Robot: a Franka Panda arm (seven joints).
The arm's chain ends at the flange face. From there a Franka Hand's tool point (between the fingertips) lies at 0.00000 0.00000 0.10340 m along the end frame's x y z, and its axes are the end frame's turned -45 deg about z.
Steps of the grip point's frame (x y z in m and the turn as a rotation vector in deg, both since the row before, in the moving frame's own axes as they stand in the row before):
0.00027, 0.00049, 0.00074, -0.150, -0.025, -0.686
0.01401, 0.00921, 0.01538, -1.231, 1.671, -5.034
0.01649, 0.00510, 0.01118, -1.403, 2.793, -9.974
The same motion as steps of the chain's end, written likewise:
0.00038, -0.00007, 0.00074, -0.124, 0.088, -0.686
0.01275, -0.00267, 0.01545, 0.311, 2.052, -5.034
0.01010, -0.00583, 0.01133, 0.983, 2.967, -9.974

